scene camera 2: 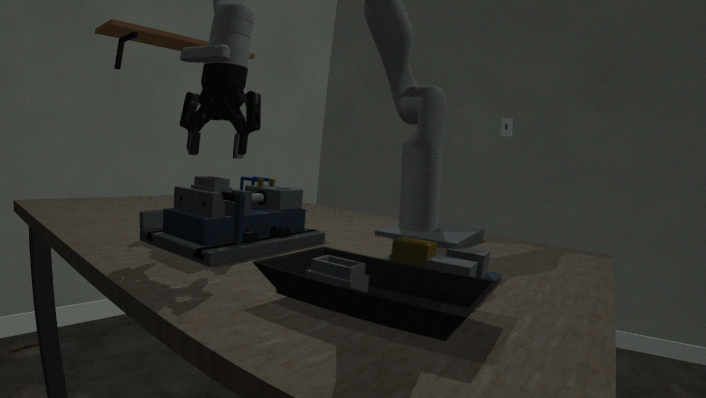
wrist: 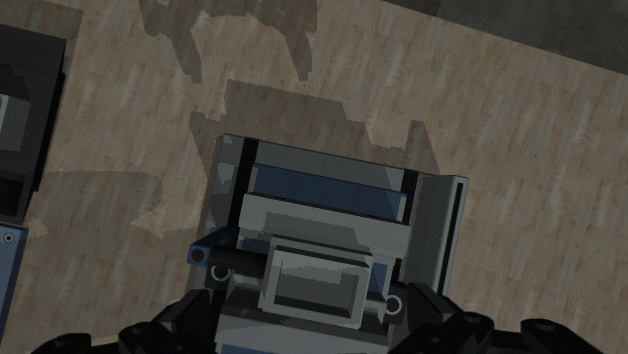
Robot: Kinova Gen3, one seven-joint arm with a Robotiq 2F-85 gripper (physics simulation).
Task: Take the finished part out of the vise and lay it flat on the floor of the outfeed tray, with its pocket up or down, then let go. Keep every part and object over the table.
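Where they show: gripper, fingertip midpoint: (scene camera 2: 214, 156) (wrist: 308, 308); arm's base, origin of the base link: (scene camera 2: 418, 227).
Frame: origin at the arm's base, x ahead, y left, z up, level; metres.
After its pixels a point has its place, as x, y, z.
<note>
The finished part (scene camera 2: 211, 183) @(0.497, -0.142, 0.090) (wrist: 316, 287) @(0.479, -0.161, 0.083) is a grey stepped block with a rectangular pocket facing up. It sits between the jaws of the vise (scene camera 2: 190, 226) @(0.542, -0.135, 0.026) (wrist: 300, 207) @(0.521, -0.141, 0.079), its top standing above them. My gripper (scene camera 2: 215, 147) @(0.483, -0.156, 0.132) (wrist: 308, 308) @(0.483, -0.156, 0.132) is open and empty, above the part with a clear height gap. In the wrist view its fingers appear to the left and right of the part. The black outfeed tray (scene camera 2: 370, 308) @(0.580, 0.199, 0.007) (wrist: 50, 65) @(0.576, 0.077, 0.005) has sloping walls and holds a similar grey part (scene camera 2: 337, 270) @(0.539, 0.132, 0.023) (wrist: 12, 125) @(0.523, 0.092, 0.007), pocket up, near one end.
A dark rod on a blue post (scene camera 2: 239, 217) @(0.484, -0.085, 0.044) (wrist: 197, 255) @(0.480, -0.091, 0.082) points at the part's side. Blue tubing (scene camera 2: 257, 178) @(0.337, -0.195, 0.093) stands behind the vise. A blue plate (scene camera 2: 492, 276) @(0.294, 0.255, -0.010) (wrist: 10, 270) @(0.406, 0.077, -0.010) with a yellow block (scene camera 2: 412, 251) @(0.327, 0.129, 0.014) and grey blocks is behind the tray. A wooden shelf (scene camera 2: 150, 36) is on the wall.
</note>
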